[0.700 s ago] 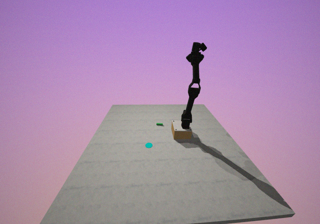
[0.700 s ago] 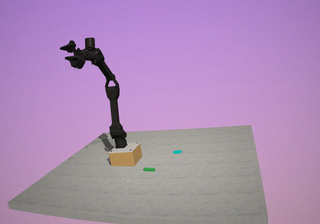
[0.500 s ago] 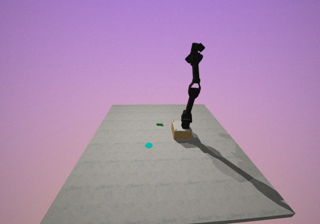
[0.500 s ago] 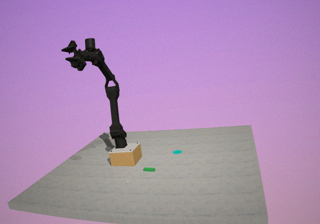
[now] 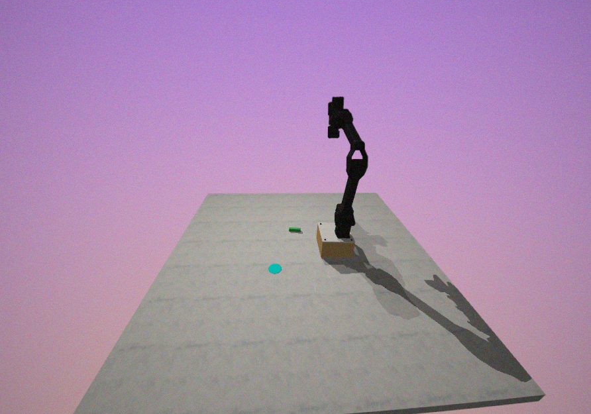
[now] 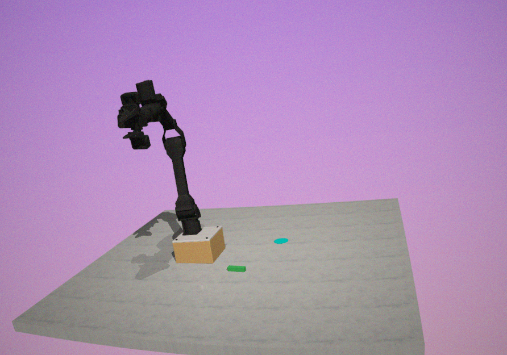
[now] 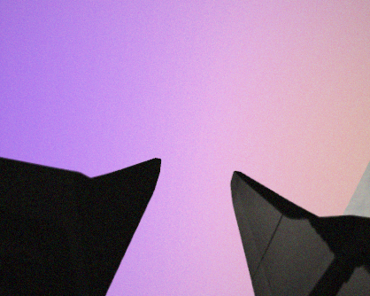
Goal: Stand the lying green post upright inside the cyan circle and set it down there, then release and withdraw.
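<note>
Now: the green post 570 mm below my gripper tip, 260 mm to the left of it and 210 mm ahead of it. Also, from my gripper tip: cyan circle: 570 mm below, 550 mm to the left, 320 mm ahead.
</note>
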